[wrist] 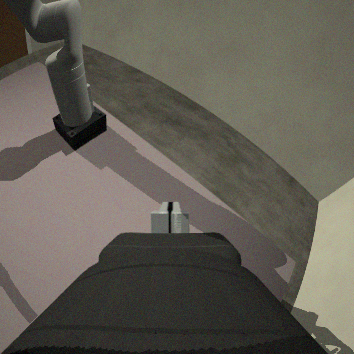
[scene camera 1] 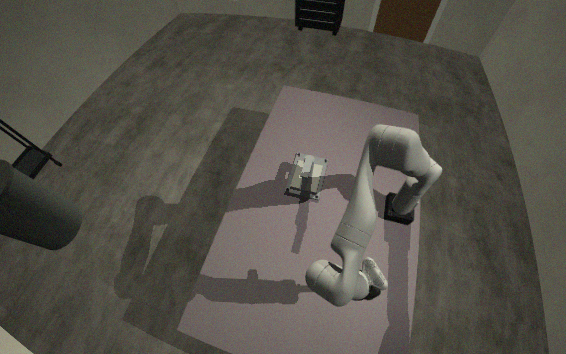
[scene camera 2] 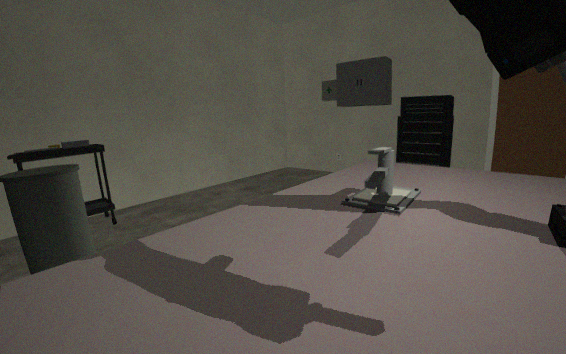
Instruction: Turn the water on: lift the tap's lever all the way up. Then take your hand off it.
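Seen in the pictures: gripper, fingertip midpoint: (wrist: 170, 212); arm's base, origin of the base link: (wrist: 76, 115) (scene camera 1: 401, 205).
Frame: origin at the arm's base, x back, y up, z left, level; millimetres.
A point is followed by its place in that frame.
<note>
The grey tap (scene camera 1: 306, 167) @(y 98, x -464, z -76 mm) (scene camera 2: 386, 172) @(y 28, x -447, z -94 mm) stands upright on a square base plate (scene camera 2: 406, 196) @(y -47, x -390, z -129 mm) on the pink table top. Its flat lever (scene camera 2: 380, 150) @(y 98, x -455, z -44 mm) sticks out from the top of the post and looks about level in scene camera 2; the thicker spout (scene camera 2: 376, 178) @(y 23, x -459, z -27 mm) sticks out below it. My gripper (wrist: 170, 212) @(y 193, x -169, z 381 mm) is shut and empty, its two grey fingertips together. It is well away from the tap, over the near right part of the table, and touches nothing. Its fingers are hidden in scene camera 1. The tap does not show in the wrist view.
The arm's black base (scene camera 1: 399, 214) @(y 2, x -12, z 47 mm) (wrist: 82, 134) @(y -18, x -30, z 60 mm) stands at the table's right edge. A grey bin (scene camera 1: 40, 215) (scene camera 2: 50, 220) and a dark cart (scene camera 2: 60, 151) stand on the floor to the left. A black drawer cabinet (scene camera 1: 319, 14) (scene camera 2: 426, 131) stands at the back. Arm shadows cross the tap's base.
</note>
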